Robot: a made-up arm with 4 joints.
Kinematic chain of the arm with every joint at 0, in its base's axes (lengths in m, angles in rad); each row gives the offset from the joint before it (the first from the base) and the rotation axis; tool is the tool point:
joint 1: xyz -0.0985 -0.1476 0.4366 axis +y
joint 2: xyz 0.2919 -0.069 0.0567 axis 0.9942 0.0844 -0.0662
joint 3: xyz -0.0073 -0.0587 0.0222 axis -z
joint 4: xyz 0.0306 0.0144 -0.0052 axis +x
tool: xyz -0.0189 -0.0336 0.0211
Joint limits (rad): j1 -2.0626..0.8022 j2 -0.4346..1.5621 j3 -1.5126..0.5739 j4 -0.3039..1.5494
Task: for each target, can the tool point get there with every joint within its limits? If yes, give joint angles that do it. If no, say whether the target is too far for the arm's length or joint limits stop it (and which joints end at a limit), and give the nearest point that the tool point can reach.
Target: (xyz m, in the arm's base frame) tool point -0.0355 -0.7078 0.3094
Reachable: no: too far | nearest point 0.1225 -0.3038 0.2623 | short by 0.436 m
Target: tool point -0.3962 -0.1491 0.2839
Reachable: no: joint limits stop it (at a limit: joint 1, joint 2, joint 3, joint 4) | nearest point -0.3496 -0.2647 0.6286 | short by 0.367 m
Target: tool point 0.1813 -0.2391 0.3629
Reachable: yes | joints 0.1820 1.3848 -0.1236 0.8114
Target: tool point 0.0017 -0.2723 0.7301
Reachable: yes | joints -1.0818 0.0384 -1.1371 1.1518
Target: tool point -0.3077 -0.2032 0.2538
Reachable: no: joint limits stop it (at a limit: joint 1, joint 2, joint 3) | nearest point 0.0689 -0.2313 0.2252 | short by 0.379 m
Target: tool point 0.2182 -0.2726 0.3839
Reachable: yes | joints 0.4784 -0.0249 -1.0521 -0.0861
